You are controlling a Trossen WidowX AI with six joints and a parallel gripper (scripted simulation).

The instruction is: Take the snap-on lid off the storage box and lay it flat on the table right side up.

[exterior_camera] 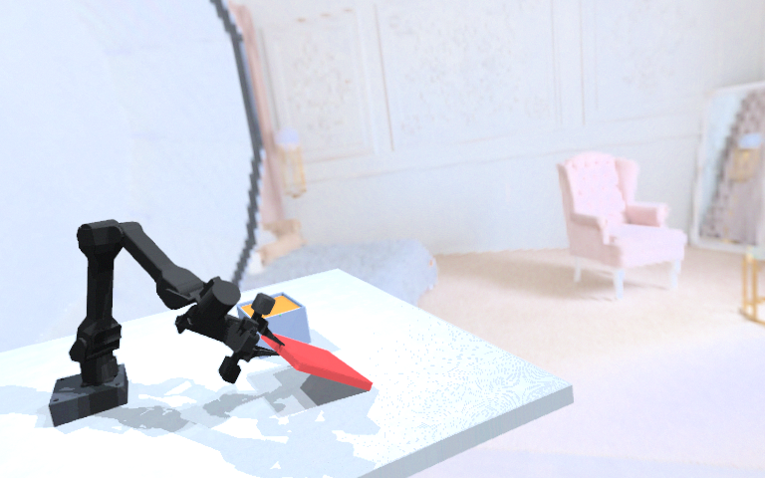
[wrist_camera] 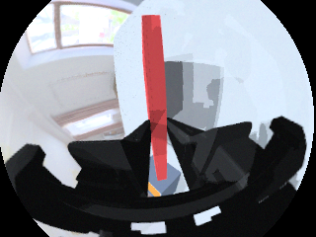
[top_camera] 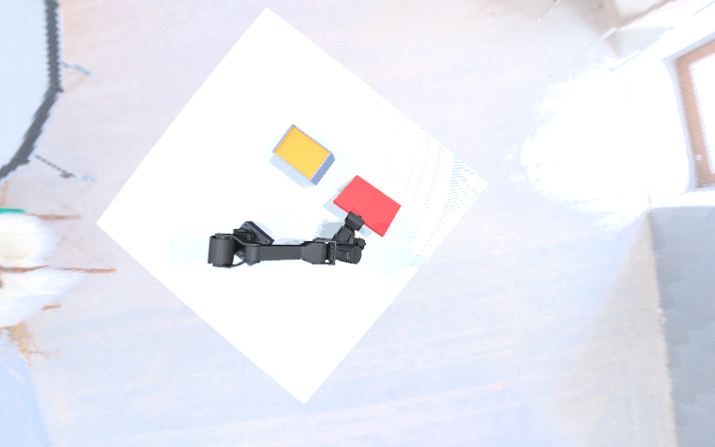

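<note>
My gripper tip is now 70 mm short of the red lid, 40 mm above it and 20 mm to the right of it. The rest, counted from my gripper tip: blue-grey storage box 350 mm to the left, 50 mm below, 10 mm behind.
</note>
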